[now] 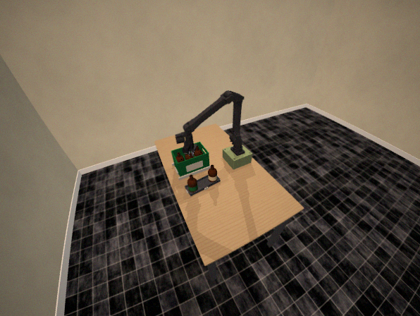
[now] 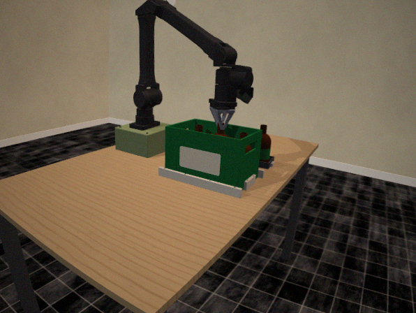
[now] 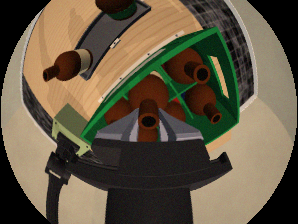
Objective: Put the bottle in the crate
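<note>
My gripper is now 60 mm above the brown bottle. From my hand the other things lie so: green crate 90 mm below, 40 mm to the right; dark tray 190 mm to the left, 160 mm below, 10 mm behind.
</note>
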